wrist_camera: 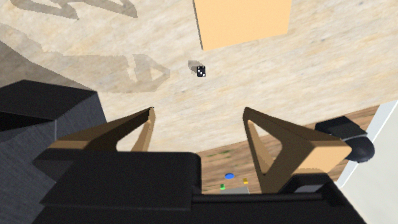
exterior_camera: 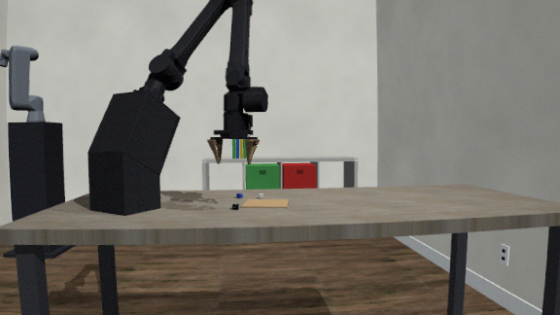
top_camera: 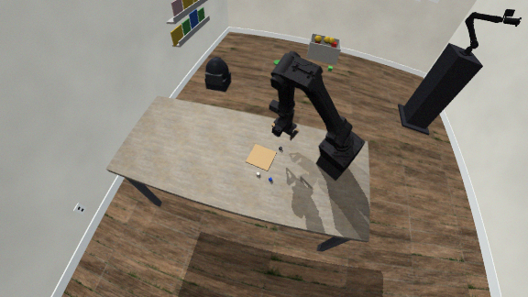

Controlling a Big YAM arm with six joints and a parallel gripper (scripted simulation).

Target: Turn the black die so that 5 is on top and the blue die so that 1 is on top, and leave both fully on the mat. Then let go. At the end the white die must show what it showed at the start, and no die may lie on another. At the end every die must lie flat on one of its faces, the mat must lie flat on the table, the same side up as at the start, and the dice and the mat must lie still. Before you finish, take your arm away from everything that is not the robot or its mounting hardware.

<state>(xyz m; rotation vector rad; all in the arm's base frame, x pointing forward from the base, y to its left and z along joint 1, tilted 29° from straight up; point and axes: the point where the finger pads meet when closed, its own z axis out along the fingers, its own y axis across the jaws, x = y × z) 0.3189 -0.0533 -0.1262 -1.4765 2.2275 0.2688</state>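
Right now the black die is 14 cm below my hand. Also, from my hand: blue die: 22 cm to the left, 14 cm below, 1 cm ahead; white die: 21 cm to the left, 14 cm below, 8 cm ahead; tan mat: 14 cm below, 10 cm ahead, 9 cm to the left.
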